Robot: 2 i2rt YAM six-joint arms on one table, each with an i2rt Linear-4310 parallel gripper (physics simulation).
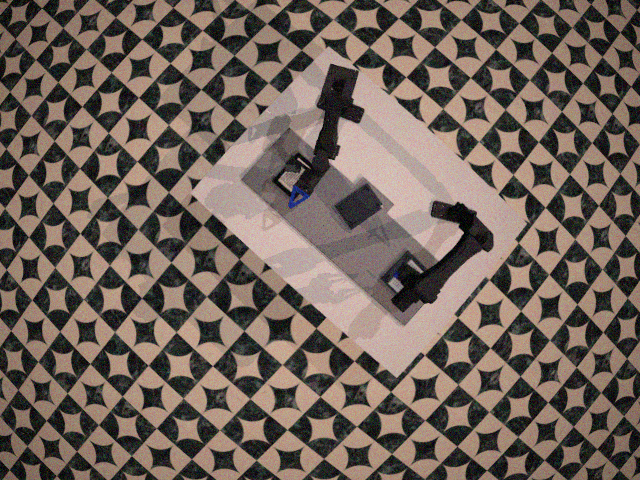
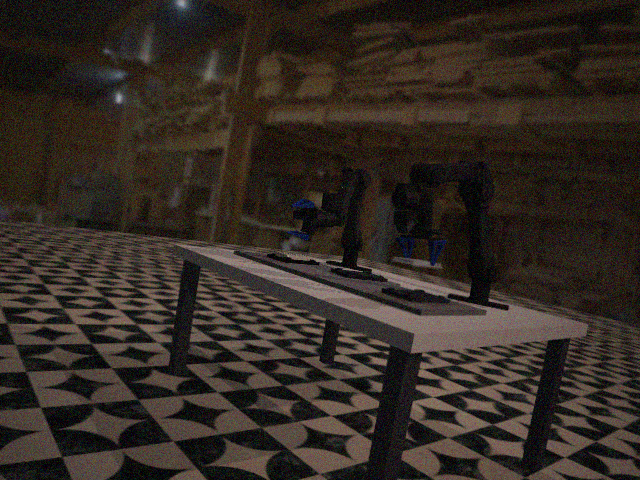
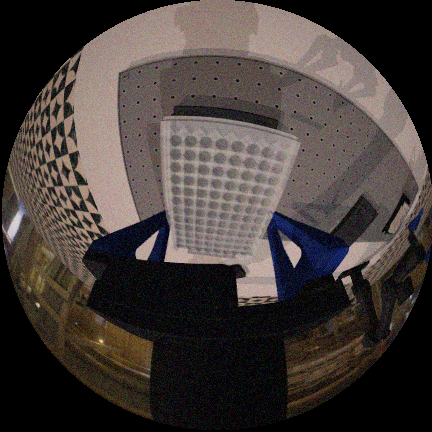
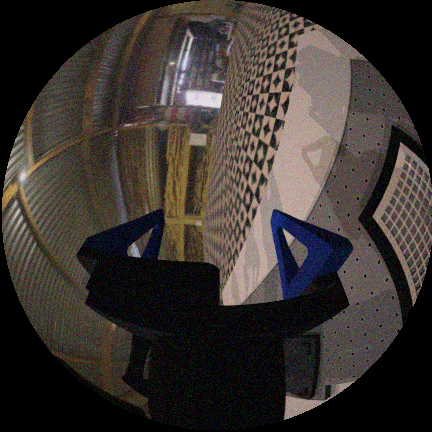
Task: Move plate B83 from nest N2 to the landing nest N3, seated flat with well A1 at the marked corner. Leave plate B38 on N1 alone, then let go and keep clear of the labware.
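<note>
Plate B83 (image 3: 223, 185) (image 2: 414, 262) (image 1: 394, 285) is a white well plate with round wells. My left gripper (image 3: 217, 215) (image 2: 421, 248) (image 1: 398, 279) is shut on its long sides and holds it level, lifted above the dark frame of nest N2 (image 3: 225, 112) (image 2: 415, 295). The landing nest N3 (image 1: 358, 206) (image 2: 358, 273) (image 3: 356, 219) is a dark square at the middle of the grey deck (image 1: 328, 229), with nothing on it. Plate B38 (image 1: 287, 179) (image 4: 402, 217) sits in nest N1 (image 4: 381, 201). My right gripper (image 1: 297, 196) (image 2: 301, 220) (image 4: 217, 214) is open and empty, turned on its side beside N1.
The perforated grey deck (image 3: 322, 132) (image 4: 354, 257) lies on a white table (image 1: 404, 143) (image 2: 366, 319) over a checkered floor. The right arm's base stands at the table's far edge (image 1: 337, 86), the left arm's base at the right (image 1: 475, 229).
</note>
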